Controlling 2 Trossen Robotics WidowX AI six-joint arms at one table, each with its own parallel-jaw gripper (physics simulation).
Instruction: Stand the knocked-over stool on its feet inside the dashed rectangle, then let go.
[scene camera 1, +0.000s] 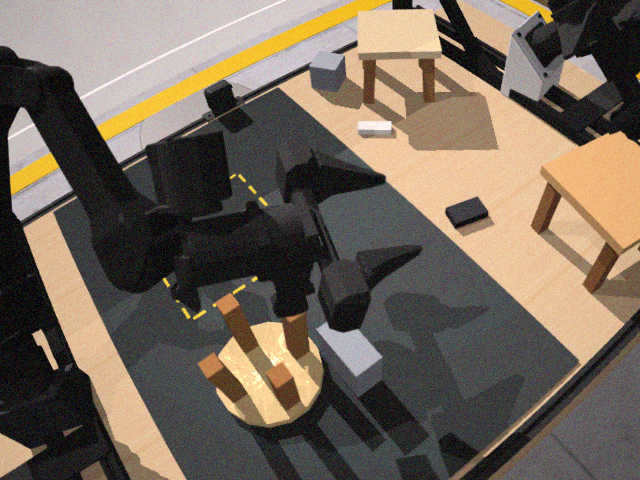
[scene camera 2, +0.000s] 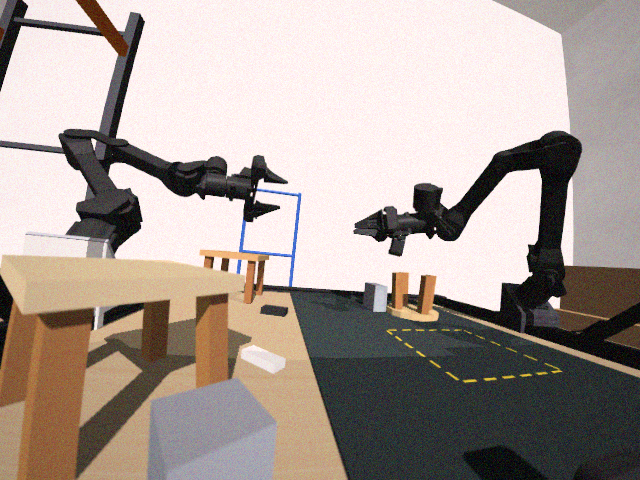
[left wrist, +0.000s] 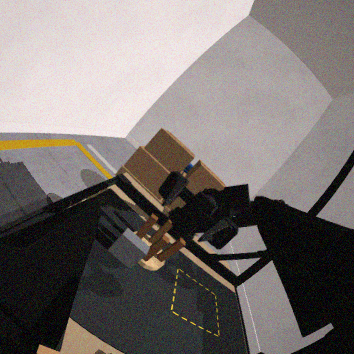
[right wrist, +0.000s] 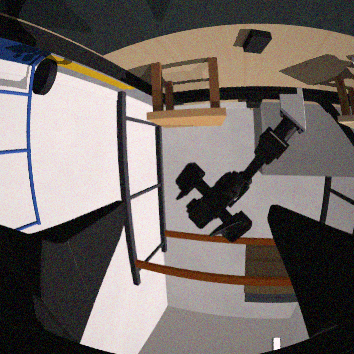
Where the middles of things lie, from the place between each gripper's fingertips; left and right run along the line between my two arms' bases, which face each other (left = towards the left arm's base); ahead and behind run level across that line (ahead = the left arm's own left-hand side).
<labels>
Now: the round wooden stool (scene camera 1: 269, 374) 40 mm behind my right hand, 170 mm to the right of it and 160 mm below it. From my right hand the other things lie so: black block (scene camera 1: 472, 210): 60 mm behind, 190 mm to the left, 210 mm below; then white block (scene camera 2: 266, 360): 290 mm behind, 210 mm to the left, 220 mm below.
Now: left hand 12 cm past the black block and 29 cm above it. Also, from my left hand: round wooden stool: 10 cm behind, 37 cm to the right, 24 cm below; then white block: 35 cm behind, 2 cm to the left, 29 cm below.
</labels>
